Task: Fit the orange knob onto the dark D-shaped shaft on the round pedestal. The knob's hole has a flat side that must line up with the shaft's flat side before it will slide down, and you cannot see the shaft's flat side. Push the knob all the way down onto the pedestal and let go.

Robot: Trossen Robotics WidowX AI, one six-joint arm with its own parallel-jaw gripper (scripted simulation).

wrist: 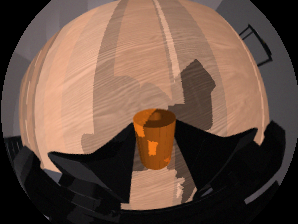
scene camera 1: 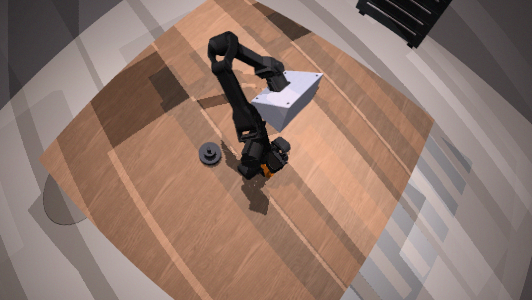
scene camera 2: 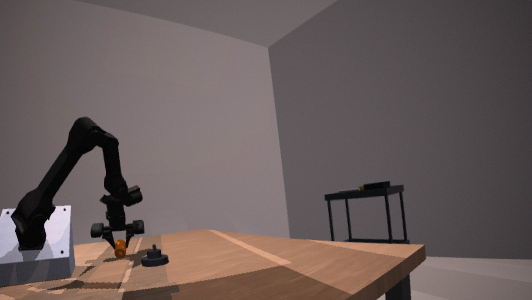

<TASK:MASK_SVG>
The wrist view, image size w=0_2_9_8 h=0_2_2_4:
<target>gripper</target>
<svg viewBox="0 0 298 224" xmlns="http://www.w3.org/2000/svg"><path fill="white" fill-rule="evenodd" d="M286 131L279 127L278 123L270 120L263 133L265 139L259 147L253 140L257 136L257 128L247 129L246 132L239 132L238 135L235 133L222 137L176 120L174 139L192 173L197 192L208 189L209 186L212 186L213 190L212 193L204 194L204 197L194 198L193 201L170 208L121 209L120 204L129 204L132 190L130 181L137 143L133 121L110 139L109 143L105 143L90 155L48 152L49 159L63 175L59 184L40 168L39 157L25 144L19 155L16 155L13 164L21 188L52 224L249 224L269 204L279 188L278 181L274 181L265 193L259 194L259 197L249 204L245 202L245 198L262 188L267 181L273 179L278 169L281 169L285 156L283 153L286 148Z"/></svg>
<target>orange knob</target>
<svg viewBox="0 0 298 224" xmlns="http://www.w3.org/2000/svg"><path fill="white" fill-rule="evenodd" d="M146 109L146 111L138 112L137 115L133 116L134 136L137 139L141 163L146 168L152 169L152 171L160 171L160 169L165 168L169 164L170 157L172 157L174 127L176 127L177 117L176 113L165 111L165 109Z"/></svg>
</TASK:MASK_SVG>
